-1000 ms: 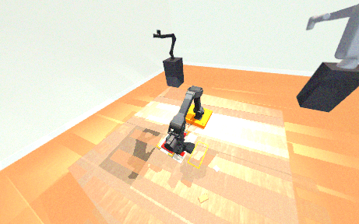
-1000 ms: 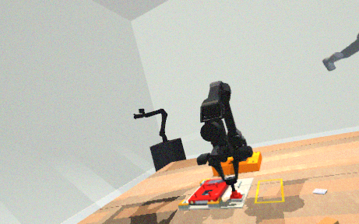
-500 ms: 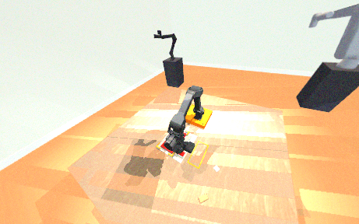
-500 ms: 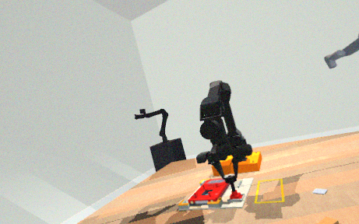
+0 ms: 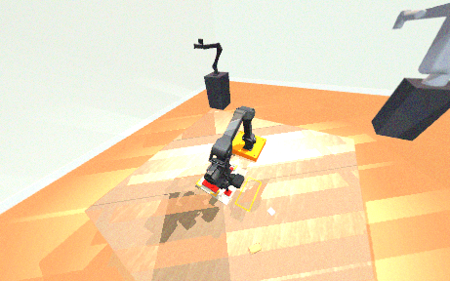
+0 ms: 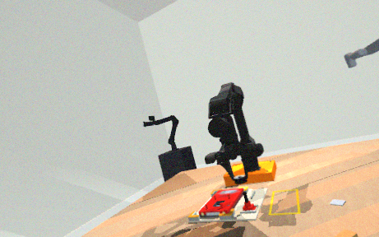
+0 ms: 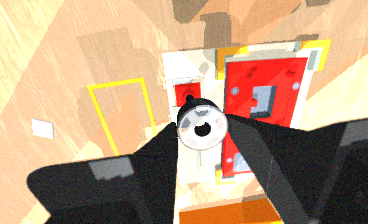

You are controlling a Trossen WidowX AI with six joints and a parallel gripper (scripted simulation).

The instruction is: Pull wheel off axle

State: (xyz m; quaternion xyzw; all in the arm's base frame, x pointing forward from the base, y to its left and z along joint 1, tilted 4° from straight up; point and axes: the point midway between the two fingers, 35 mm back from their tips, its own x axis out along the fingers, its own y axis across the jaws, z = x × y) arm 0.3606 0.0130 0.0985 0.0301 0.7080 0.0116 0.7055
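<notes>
My gripper tip is 7 cm above the upright axle. Also, from my gripper tip: wheel (right at my gripper tip); then tan block (22 cm to the left, 16 cm ahead, 10 cm below); then small grey tile (24 cm to the left, 10 cm below, 2 cm behind).
</notes>
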